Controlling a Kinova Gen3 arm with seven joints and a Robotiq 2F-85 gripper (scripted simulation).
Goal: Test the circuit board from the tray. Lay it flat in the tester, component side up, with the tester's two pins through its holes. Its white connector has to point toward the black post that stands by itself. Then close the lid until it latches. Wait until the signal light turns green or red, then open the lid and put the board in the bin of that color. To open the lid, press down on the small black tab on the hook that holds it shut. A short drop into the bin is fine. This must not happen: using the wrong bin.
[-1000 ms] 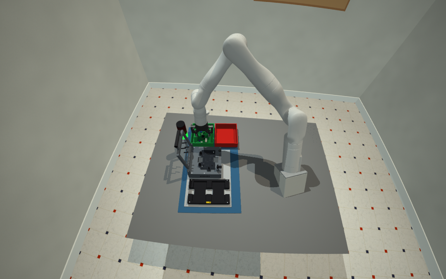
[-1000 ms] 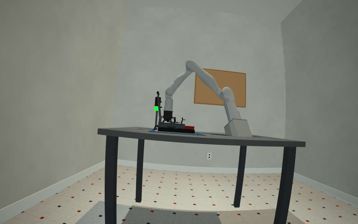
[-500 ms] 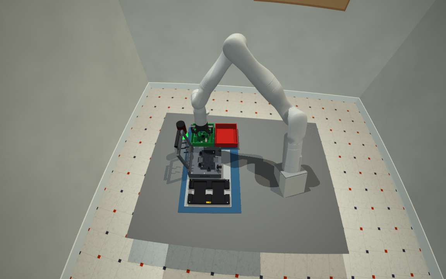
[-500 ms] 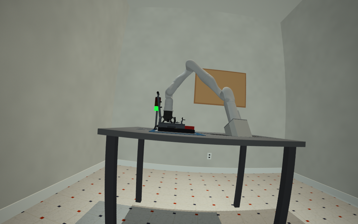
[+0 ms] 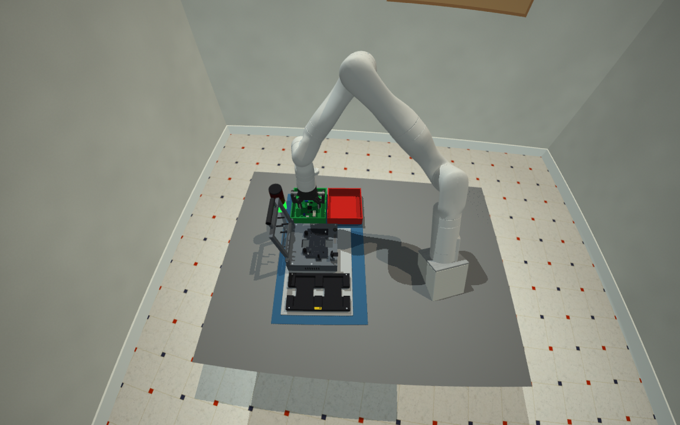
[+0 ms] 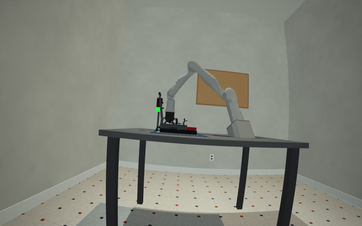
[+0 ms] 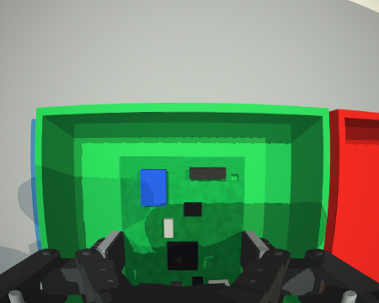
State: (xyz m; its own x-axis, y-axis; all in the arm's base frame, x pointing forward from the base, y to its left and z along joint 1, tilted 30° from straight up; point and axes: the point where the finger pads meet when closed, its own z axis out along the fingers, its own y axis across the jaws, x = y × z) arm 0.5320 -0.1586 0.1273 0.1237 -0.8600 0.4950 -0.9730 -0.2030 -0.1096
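Now: hand right at the green bin. From my hand the other things lie so: red bin: 15 cm behind, 2 cm to the right; then green circuit board: 1 cm below; then tester lid: 5 cm ahead, 21 cm to the left, 17 cm above.
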